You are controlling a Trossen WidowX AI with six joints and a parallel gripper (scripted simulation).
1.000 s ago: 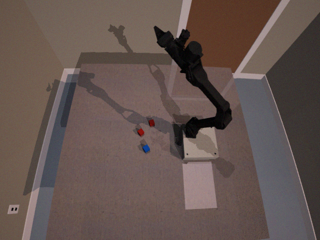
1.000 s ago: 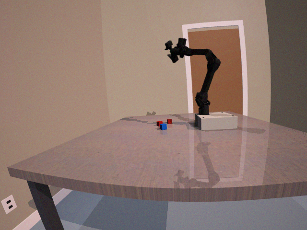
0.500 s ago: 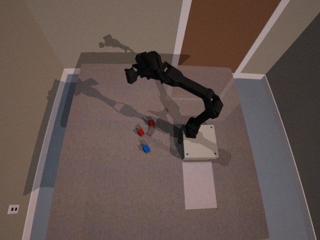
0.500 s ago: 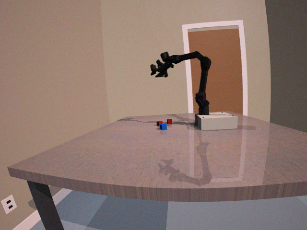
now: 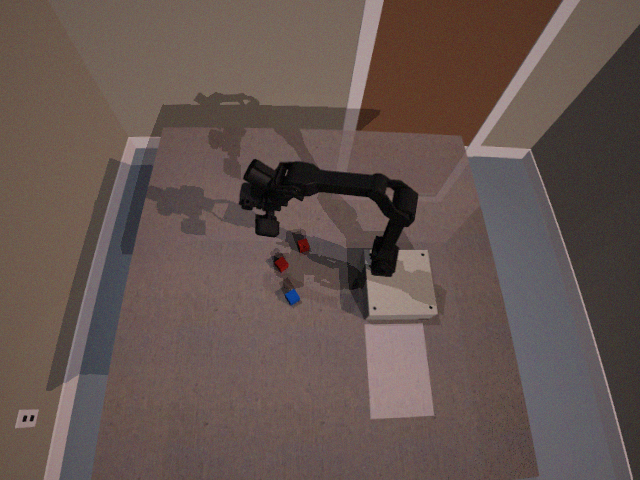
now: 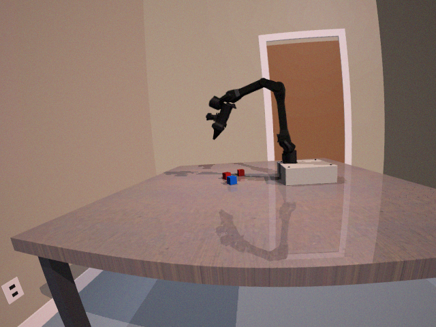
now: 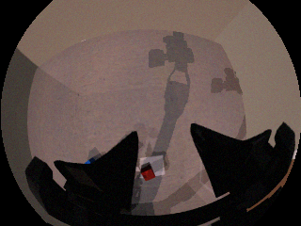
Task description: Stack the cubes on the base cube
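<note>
The red cube lies 80 mm behind my gripper tip, 80 mm to the left of it and 200 mm below it. Also, from my gripper tip: blue cube 120 mm behind, 190 mm to the left, 200 mm below.
</note>
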